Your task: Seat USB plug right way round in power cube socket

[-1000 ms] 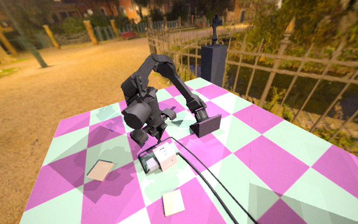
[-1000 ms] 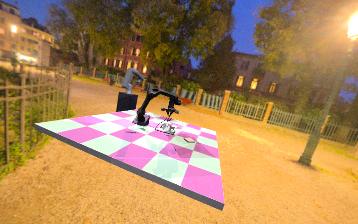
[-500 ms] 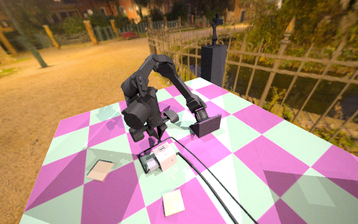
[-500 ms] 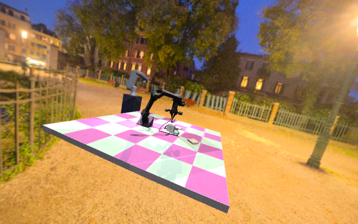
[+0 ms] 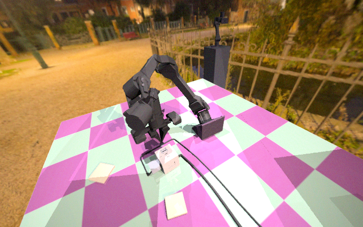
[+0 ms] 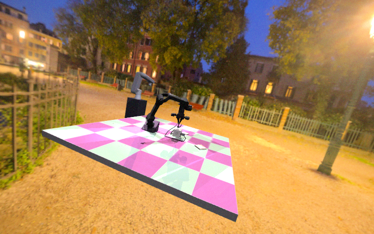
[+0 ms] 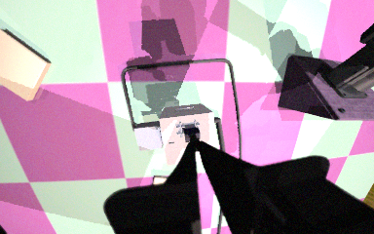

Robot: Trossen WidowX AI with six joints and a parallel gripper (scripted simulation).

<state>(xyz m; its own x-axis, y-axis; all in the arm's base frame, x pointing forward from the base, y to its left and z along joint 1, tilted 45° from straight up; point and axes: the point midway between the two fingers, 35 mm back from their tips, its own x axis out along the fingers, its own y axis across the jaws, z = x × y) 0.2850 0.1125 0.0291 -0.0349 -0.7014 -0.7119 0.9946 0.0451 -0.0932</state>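
My gripper tip is 20 mm above the dark USB plug.
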